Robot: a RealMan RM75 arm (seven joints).
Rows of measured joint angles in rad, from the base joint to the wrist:
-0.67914 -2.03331 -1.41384 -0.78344 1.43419 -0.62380 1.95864
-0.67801 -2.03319 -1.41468 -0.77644 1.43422 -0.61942 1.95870
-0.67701 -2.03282 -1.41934 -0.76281 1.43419 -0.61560 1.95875
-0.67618 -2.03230 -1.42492 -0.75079 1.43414 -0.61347 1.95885
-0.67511 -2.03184 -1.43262 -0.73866 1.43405 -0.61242 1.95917
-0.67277 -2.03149 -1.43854 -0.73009 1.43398 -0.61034 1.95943
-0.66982 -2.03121 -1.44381 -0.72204 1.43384 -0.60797 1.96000
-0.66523 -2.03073 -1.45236 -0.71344 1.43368 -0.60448 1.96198
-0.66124 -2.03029 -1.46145 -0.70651 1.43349 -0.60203 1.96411
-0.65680 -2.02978 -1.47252 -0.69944 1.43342 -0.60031 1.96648
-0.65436 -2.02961 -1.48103 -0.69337 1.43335 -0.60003 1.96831
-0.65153 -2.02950 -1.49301 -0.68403 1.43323 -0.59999 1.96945
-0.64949 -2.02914 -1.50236 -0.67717 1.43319 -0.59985 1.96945
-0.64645 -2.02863 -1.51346 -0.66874 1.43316 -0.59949 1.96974
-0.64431 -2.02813 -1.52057 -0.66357 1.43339 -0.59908 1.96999
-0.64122 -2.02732 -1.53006 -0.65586 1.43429 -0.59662 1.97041
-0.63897 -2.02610 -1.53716 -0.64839 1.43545 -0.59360 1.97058
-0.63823 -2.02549 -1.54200 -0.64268 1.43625 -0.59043 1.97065
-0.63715 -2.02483 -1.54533 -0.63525 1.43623 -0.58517 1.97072
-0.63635 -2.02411 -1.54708 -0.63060 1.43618 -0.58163 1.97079
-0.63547 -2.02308 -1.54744 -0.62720 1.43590 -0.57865 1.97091
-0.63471 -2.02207 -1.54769 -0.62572 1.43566 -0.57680 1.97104
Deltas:
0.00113 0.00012 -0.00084 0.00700 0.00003 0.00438 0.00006
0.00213 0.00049 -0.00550 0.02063 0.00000 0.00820 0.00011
0.00296 0.00101 -0.01108 0.03265 -0.00005 0.01033 0.00021
0.00403 0.00147 -0.01878 0.04478 -0.00014 0.01138 0.00053
0.00637 0.00182 -0.02470 0.05335 -0.00021 0.01346 0.00079
0.00932 0.00210 -0.02997 0.06140 -0.00035 0.01583 0.00136
0.01391 0.00258 -0.03852 0.07000 -0.00051 0.01932 0.00334
0.01790 0.00302 -0.04761 0.07693 -0.00070 0.02177 0.00547
0.02234 0.00353 -0.05868 0.08400 -0.00077 0.02349 0.00784
0.02478 0.00370 -0.06719 0.09007 -0.00084 0.02377 0.00967
0.02761 0.00381 -0.07917 0.09941 -0.00096 0.02381 0.01081
0.02965 0.00417 -0.08852 0.10627 -0.00100 0.02395 0.01081
0.03269 0.00468 -0.09962 0.11470 -0.00103 0.02431 0.01110
0.03483 0.00518 -0.10673 0.11987 -0.00080 0.02472 0.01135
0.03792 0.00599 -0.11622 0.12758 0.00010 0.02718 0.01177
0.04017 0.00721 -0.12332 0.13505 0.00126 0.03020 0.01194
0.04091 0.00782 -0.12816 0.14076 0.00206 0.03337 0.01201
0.04199 0.00848 -0.13149 0.14819 0.00204 0.03863 0.01208
0.04279 0.00920 -0.13324 0.15284 0.00199 0.04217 0.01215
0.04367 0.01023 -0.13360 0.15624 0.00171 0.04515 0.01227
0.04443 0.01124 -0.13385 0.15772 0.00147 0.04700 0.01240

